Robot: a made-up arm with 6 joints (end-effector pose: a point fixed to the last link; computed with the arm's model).
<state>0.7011 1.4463 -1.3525 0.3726 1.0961 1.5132</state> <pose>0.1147 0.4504 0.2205 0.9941 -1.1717 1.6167</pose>
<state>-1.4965 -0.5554 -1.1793 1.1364 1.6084 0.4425</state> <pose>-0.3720 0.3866 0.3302 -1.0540 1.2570 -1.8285</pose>
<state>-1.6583 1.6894 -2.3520 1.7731 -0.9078 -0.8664</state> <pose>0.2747 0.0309 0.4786 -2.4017 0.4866 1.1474</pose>
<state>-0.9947 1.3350 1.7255 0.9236 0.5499 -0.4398</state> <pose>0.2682 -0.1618 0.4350 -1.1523 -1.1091 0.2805</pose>
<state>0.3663 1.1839 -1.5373 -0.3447 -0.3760 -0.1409</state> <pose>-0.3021 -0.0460 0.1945 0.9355 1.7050 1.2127</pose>
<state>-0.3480 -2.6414 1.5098 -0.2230 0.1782 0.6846</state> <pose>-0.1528 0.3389 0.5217 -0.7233 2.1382 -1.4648</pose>
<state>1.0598 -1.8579 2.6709 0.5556 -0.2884 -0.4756</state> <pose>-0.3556 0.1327 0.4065 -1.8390 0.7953 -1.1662</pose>
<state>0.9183 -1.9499 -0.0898 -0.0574 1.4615 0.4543</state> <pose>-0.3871 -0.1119 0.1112 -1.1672 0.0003 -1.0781</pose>
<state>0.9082 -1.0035 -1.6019 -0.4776 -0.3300 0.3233</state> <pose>-0.0049 0.4276 0.1520 1.7169 -0.4374 0.4095</pose>
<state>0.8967 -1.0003 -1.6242 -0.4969 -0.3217 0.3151</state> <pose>-0.0141 0.4309 0.1509 1.7232 -0.4134 0.4276</pose>
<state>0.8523 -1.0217 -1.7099 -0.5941 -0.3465 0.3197</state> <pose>-0.0455 0.4408 0.1718 1.8120 -0.3431 0.4708</pose>
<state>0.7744 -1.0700 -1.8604 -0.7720 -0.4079 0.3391</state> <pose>-0.0958 0.4475 0.2158 1.9726 -0.2384 0.5586</pose>
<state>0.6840 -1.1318 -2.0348 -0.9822 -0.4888 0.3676</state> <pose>-0.1466 0.4410 0.2621 2.1330 -0.1392 0.6892</pose>
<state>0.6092 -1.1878 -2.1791 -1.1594 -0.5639 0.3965</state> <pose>-0.1820 0.4282 0.2909 2.2339 -0.0729 0.8172</pose>
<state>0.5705 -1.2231 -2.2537 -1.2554 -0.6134 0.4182</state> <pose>-0.1969 0.4197 0.3036 2.2782 -0.0426 0.8834</pose>
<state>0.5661 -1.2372 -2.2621 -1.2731 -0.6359 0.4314</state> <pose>-0.1964 0.4169 0.3096 2.2966 -0.0377 0.8802</pose>
